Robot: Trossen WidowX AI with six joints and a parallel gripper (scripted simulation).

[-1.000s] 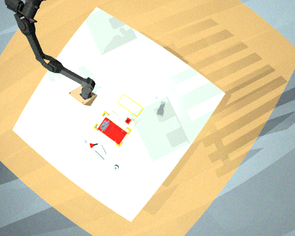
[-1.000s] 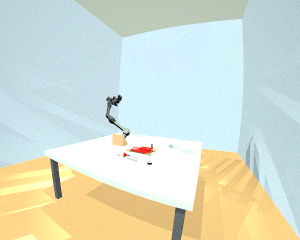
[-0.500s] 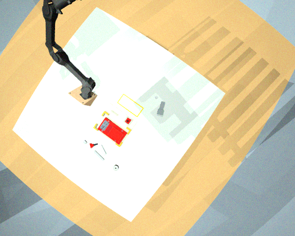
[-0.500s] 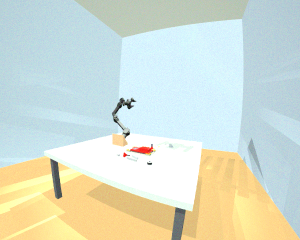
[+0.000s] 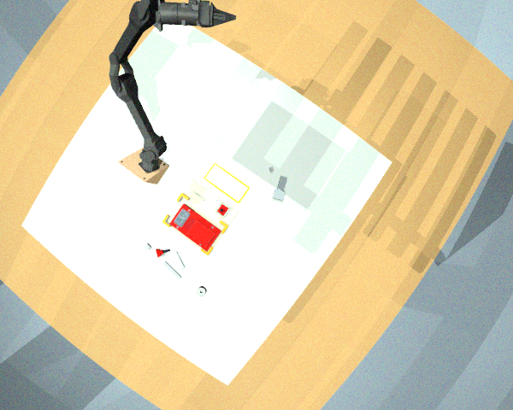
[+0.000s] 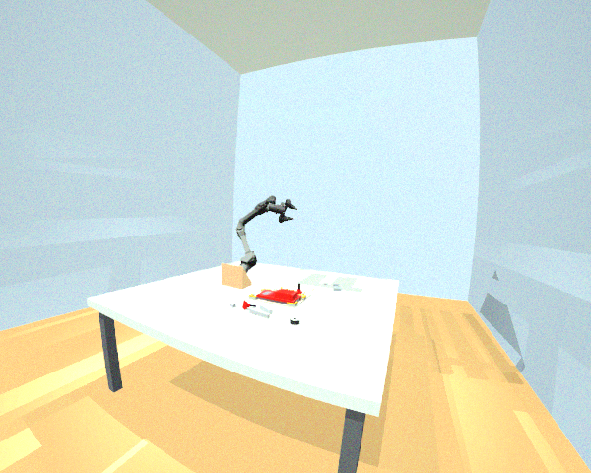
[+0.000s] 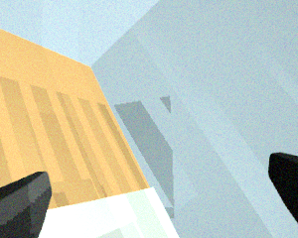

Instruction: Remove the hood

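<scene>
My gripper tip is 320 mm short of the red hood, 590 mm to the left of it and 380 mm above it. Round my gripper tip: wheel (490 mm ahead, 790 mm to the right, 420 mm below).
</scene>
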